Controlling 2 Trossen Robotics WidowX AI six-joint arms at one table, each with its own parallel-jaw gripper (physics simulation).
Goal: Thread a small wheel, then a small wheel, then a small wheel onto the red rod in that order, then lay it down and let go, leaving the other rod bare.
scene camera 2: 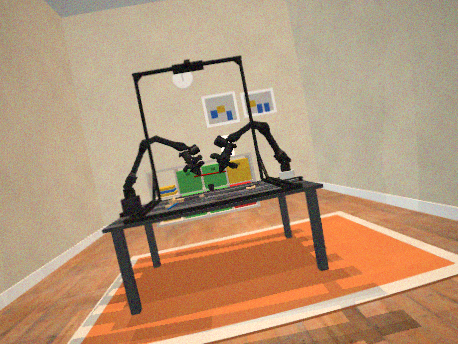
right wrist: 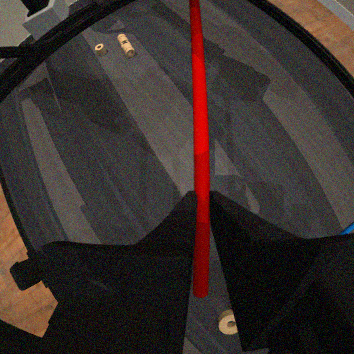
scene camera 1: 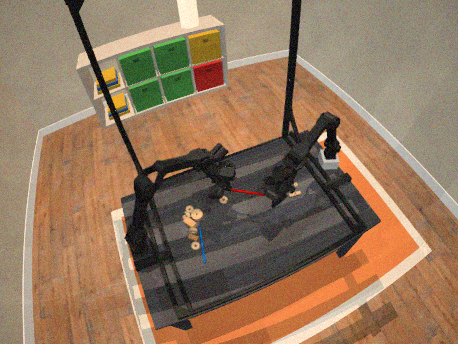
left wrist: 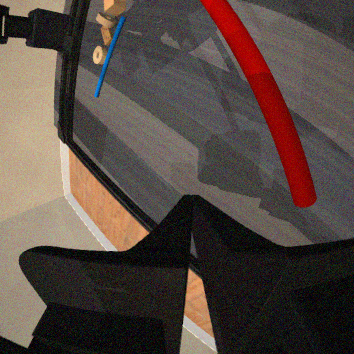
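Pixels of known places: left gripper, fingertip midpoint: (scene camera 2: 219, 173) (scene camera 1: 272, 207) (left wrist: 190, 201); right gripper, fingertip midpoint: (scene camera 2: 200, 175) (right wrist: 201, 197) (scene camera 1: 230, 189); left arm's base, origin of the base link: (scene camera 2: 286, 170) (right wrist: 38, 5) (scene camera 1: 329, 155); right arm's base, origin of the base link: (scene camera 2: 130, 197) (scene camera 1: 140, 248) (left wrist: 29, 27).
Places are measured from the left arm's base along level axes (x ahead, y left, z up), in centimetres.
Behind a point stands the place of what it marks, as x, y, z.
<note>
The red rod (scene camera 1: 247, 192) {48.1, 28.7, 9.2} (scene camera 2: 210, 174) {47.3, 29.0, 8.6} (left wrist: 272, 105) {38.9, 30.7, 9.5} (right wrist: 200, 125) {51.4, 27.6, 9.4} is held above the table, with no wheel visible on it. My right gripper (scene camera 1: 224, 189) {55.5, 26.7, 8.7} (right wrist: 201, 197) {55.5, 26.7, 8.7} is shut on it near one end. My left gripper (scene camera 1: 274, 200) {37.4, 36.9, 8.9} (left wrist: 190, 201) {37.4, 36.9, 8.9} is shut and empty; its tips are apart from the rod's free end in the left wrist view. A small wheel (scene camera 1: 223, 200) (right wrist: 228, 322) lies on the table near my right gripper. Another wheel (scene camera 1: 195, 245) {72.8, 47.3, -5.6} (left wrist: 98, 55) {73.2, 48.4, -6.1} lies near the blue rod (scene camera 1: 202, 245) {69.5, 47.7, -5.9} (left wrist: 110, 57) {69.4, 46.4, -6.3}, which is bare on the table.
Several wooden pieces, including a larger wheel (scene camera 1: 197, 214) {72.9, 30.8, -6.1}, lie clustered at the left of the table in scene camera 1. A small ring-shaped piece (scene camera 1: 295, 184) {22.1, 15.2, -5.5} (right wrist: 100, 48) {22.8, 15.8, -5.0} and a wooden cylinder (scene camera 1: 295, 193) {22.9, 20.7, -5.7} (right wrist: 126, 45) {24.6, 21.3, -5.0} lie beyond my left gripper. Black frame posts (scene camera 1: 291, 65) {23.5, -20.1, 45.0} rise from the table.
</note>
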